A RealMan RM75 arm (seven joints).
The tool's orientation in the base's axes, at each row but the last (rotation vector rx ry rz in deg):
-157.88 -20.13 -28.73
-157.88 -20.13 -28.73
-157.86 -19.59 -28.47
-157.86 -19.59 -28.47
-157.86 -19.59 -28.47
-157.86 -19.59 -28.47
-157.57 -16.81 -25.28
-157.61 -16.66 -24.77
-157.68 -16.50 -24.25
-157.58 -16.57 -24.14
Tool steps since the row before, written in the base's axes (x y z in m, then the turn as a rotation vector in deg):
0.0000 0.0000 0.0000 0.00 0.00 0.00
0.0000 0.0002 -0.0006 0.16 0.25 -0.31
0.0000 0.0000 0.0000 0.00 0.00 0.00
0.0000 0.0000 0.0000 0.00 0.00 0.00
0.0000 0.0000 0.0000 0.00 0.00 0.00
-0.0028 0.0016 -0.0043 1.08 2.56 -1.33
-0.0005 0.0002 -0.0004 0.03 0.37 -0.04
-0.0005 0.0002 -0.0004 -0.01 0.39 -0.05
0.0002 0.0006 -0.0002 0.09 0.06 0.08
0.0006 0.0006 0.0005 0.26 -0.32 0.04
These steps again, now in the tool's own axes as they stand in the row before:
0.0000 0.0000 0.0000 0.00 0.00 0.00
-0.0002 0.0000 0.0006 0.07 -0.10 0.41
0.0000 0.0000 0.0000 0.00 0.00 0.00
0.0000 0.0000 0.0000 0.00 0.00 0.00
0.0000 0.0000 0.0000 0.00 0.00 0.00
-0.0039 -0.0011 0.0035 0.94 -1.69 2.40
-0.0006 -0.0002 0.0003 0.07 -0.32 0.18
-0.0006 -0.0002 0.0003 0.03 -0.35 0.18
0.0002 -0.0004 0.0004 0.12 -0.06 -0.03
0.0008 -0.0006 -0.0001 0.21 0.35 -0.09

